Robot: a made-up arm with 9 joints. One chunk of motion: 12 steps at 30 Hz.
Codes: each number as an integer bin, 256 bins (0 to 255) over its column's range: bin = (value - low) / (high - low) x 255, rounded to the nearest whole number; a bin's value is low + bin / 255 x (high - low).
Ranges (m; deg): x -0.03..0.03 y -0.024..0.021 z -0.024..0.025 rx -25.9..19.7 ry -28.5..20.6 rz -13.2..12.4
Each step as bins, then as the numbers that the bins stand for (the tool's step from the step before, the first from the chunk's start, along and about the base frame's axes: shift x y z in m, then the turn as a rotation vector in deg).
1 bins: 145 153 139 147 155 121
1 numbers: 0.00412 0.00300 0.00271 0.387 1.345 -1.053
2 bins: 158 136 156 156 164 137
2 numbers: 0.00718 0.00000 0.00598 1.996 3.078 0.554
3 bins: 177 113 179 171 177 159
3 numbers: 0.01165 -0.00406 0.01040 4.679 5.581 2.762
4 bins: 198 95 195 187 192 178
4 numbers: 0.01659 -0.00724 0.01347 7.540 8.469 4.670
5 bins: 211 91 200 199 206 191
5 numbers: 0.01965 -0.00794 0.01443 9.686 11.165 5.975
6 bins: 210 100 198 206 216 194
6 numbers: 0.01941 -0.00635 0.01405 10.938 13.091 6.276
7 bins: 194 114 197 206 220 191
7 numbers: 0.01565 -0.00388 0.01385 10.938 13.861 5.975
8 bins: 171 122 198 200 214 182
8 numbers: 0.01024 -0.00247 0.01405 9.865 12.705 5.071
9 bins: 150 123 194 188 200 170
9 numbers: 0.00529 -0.00229 0.01328 7.719 10.010 3.867
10 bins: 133 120 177 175 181 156
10 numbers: 0.00129 -0.00282 0.01001 5.394 6.351 2.461
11 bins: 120 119 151 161 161 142
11 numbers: -0.00176 -0.00300 0.00502 2.891 2.500 1.056
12 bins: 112 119 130 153 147 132
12 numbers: -0.00365 -0.00300 0.00098 1.460 -0.195 0.052
